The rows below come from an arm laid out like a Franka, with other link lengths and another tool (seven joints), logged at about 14 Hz.
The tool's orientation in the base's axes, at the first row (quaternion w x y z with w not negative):
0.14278 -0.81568 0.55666 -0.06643
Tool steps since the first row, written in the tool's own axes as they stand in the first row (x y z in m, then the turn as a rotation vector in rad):
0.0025 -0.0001 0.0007 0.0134 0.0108 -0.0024
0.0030 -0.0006 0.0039 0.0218 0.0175 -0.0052
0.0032 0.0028 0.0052 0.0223 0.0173 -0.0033
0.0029 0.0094 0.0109 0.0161 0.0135 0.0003
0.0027 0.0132 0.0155 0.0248 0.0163 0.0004
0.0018 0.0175 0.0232 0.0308 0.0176 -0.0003
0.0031 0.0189 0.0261 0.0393 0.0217 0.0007
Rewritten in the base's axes. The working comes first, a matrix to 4 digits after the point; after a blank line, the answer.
The tool's axes in the first row as the columns of a matrix, in the base's axes (used below as rounded here):
0.3714 -0.8891 0.2673
-0.9271 -0.3395 0.1590
-0.0506 -0.3069 -0.9504

0.0012 -0.0022 -0.0008 -0.0053 -0.0165 -0.0017
0.0027 -0.0020 -0.0037 -0.0089 -0.0270 -0.0015
0.0001 -0.0031 -0.0060 -0.0080 -0.0271 -0.0033
-0.0044 -0.0041 -0.0134 -0.0059 -0.0195 -0.0052
-0.0066 -0.0045 -0.0189 -0.0052 -0.0285 -0.0066
-0.0087 -0.0039 -0.0275 -0.0043 -0.0346 -0.0067
-0.0087 -0.0051 -0.0308 -0.0045 -0.0437 -0.0093

